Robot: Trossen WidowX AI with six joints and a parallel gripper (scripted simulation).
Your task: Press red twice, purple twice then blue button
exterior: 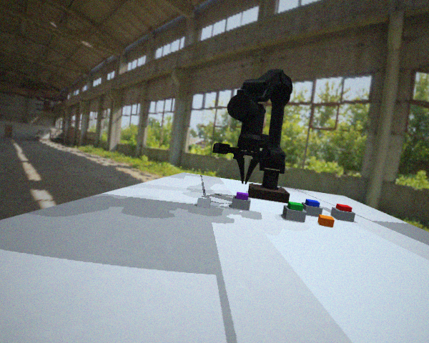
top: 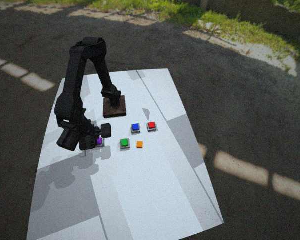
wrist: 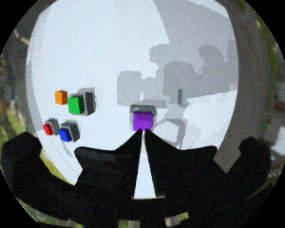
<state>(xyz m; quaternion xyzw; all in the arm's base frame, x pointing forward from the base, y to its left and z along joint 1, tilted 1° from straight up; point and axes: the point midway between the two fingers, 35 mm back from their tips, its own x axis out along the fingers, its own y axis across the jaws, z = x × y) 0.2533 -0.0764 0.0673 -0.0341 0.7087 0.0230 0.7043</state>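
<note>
The purple button lies 3 cm below my gripper tip. Round my gripper tip: blue button: 7 cm behind, 20 cm to the left, 3 cm below; orange block: 2 cm ahead, 22 cm to the left, 6 cm below; green button: 2 cm ahead, 14 cm to the left, 3 cm below.
</note>
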